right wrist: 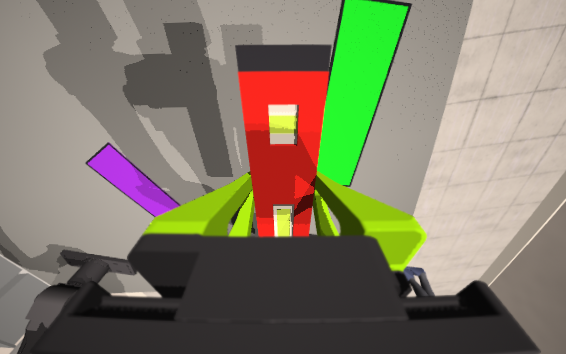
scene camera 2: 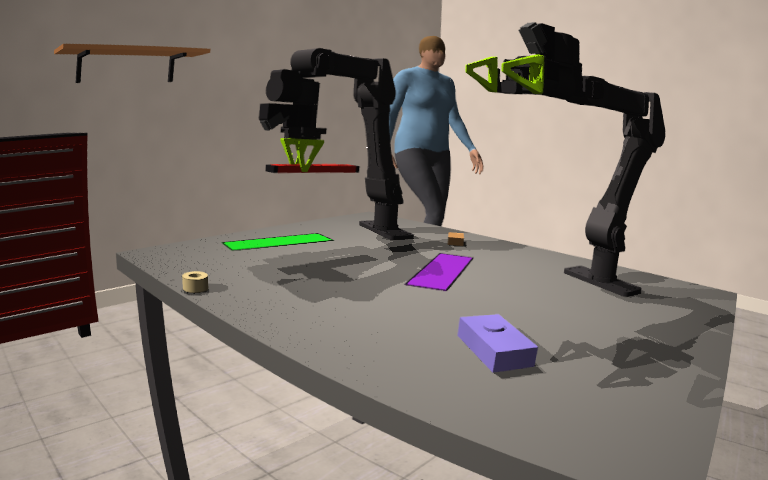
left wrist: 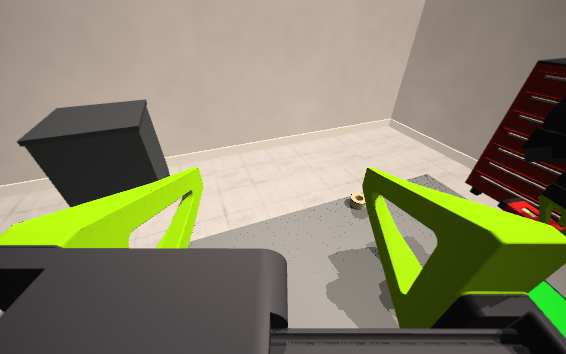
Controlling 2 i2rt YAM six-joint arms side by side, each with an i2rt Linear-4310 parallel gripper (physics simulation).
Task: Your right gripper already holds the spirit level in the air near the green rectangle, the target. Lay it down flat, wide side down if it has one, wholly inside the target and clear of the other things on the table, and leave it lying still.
Labels:
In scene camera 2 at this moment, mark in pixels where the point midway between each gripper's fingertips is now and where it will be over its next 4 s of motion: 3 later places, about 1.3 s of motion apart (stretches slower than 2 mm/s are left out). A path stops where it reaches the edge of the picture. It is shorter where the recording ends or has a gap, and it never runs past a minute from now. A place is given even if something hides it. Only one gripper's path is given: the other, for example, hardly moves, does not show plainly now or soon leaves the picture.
The right gripper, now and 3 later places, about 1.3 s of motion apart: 299,171; 275,170; 278,215; 271,237

